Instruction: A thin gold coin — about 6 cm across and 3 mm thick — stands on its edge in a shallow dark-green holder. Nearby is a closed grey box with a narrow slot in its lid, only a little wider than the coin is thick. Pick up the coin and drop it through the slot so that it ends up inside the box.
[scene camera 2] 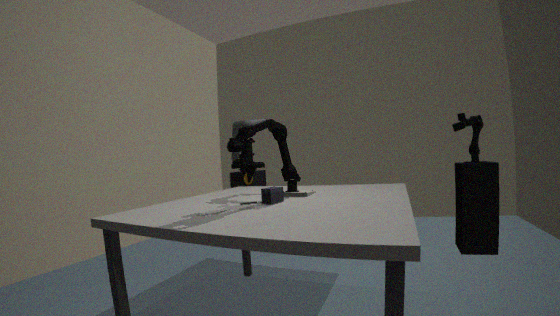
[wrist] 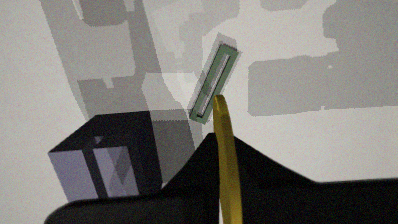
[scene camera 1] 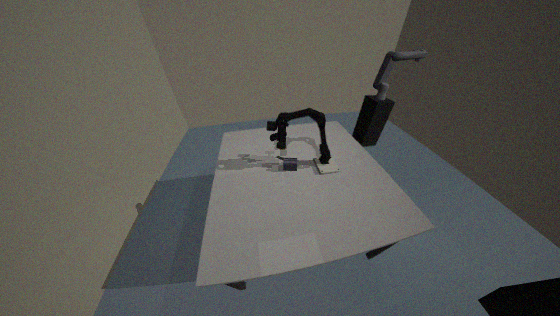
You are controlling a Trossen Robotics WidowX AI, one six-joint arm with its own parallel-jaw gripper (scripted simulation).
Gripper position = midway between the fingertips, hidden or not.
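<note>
My gripper (wrist: 218,139) is holding a gold coin.
</note>
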